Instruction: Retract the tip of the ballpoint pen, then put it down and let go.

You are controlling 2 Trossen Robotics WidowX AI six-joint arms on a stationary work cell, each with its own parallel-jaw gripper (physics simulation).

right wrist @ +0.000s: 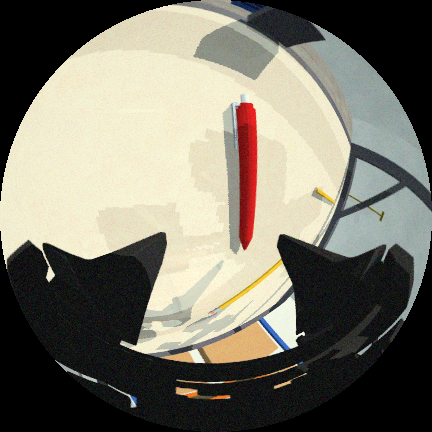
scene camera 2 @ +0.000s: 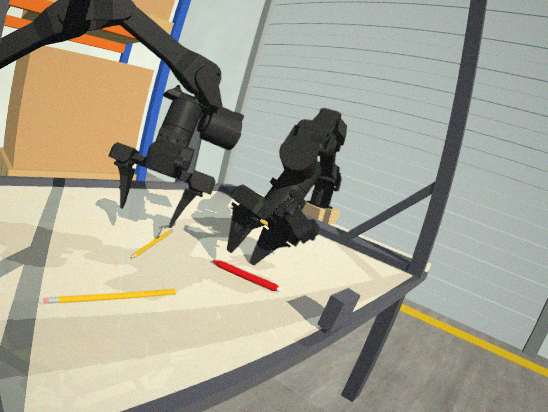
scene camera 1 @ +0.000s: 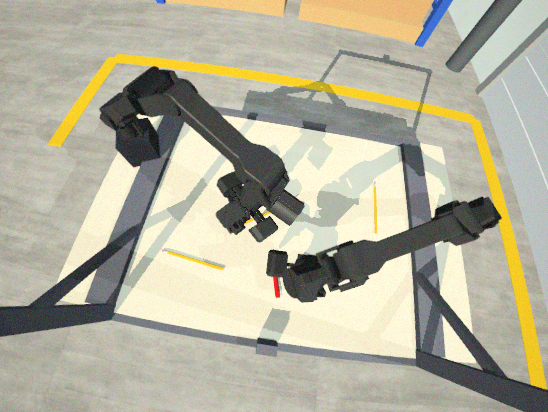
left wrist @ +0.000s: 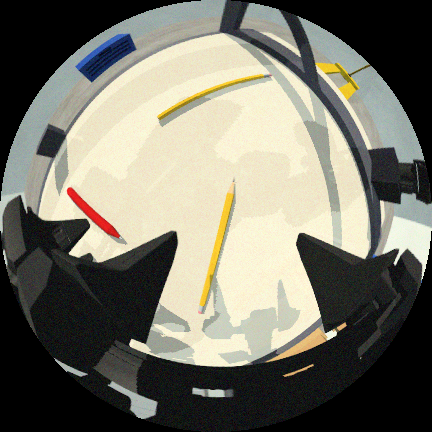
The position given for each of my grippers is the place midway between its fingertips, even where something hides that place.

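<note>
A dark frame bars [scene camera 1: 107, 282] is visible, and it shows too in scene camera 2 [scene camera 2: 230, 384] and in the left wrist view [left wrist: 322, 89]. I also see a red ballpoint pen [right wrist: 245, 113]. My left gripper [scene camera 2: 145, 217] is visible as well in scene camera 1 [scene camera 1: 240, 217] and in the left wrist view [left wrist: 240, 238]. My right gripper [scene camera 2: 240, 258] shows also in scene camera 1 [scene camera 1: 284, 263], in the left wrist view [left wrist: 89, 241] and in the right wrist view [right wrist: 224, 240].
</note>
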